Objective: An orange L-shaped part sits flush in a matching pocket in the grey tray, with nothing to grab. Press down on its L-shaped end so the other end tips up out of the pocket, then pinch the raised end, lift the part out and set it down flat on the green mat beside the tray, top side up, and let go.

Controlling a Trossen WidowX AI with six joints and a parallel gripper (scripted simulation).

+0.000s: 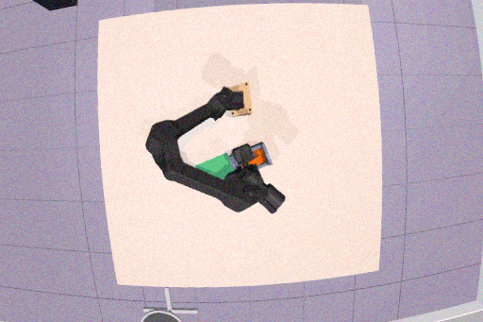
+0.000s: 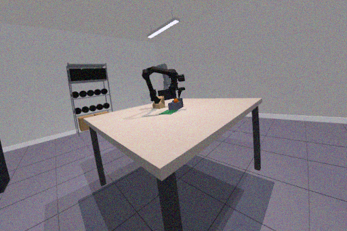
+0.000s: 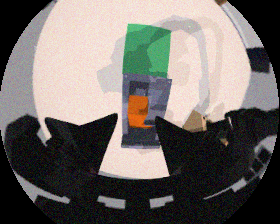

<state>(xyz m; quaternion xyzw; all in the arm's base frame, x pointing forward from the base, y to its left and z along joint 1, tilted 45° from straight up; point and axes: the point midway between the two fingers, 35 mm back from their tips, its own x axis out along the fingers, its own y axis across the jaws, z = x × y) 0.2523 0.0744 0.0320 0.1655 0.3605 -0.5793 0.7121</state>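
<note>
The orange L-shaped part lies 30 mm behind my gripper tip, 30 mm to the left of it and 60 mm below it. Also, from my gripper tip: green mat (30 mm ahead, 140 mm to the right, 110 mm below).
</note>
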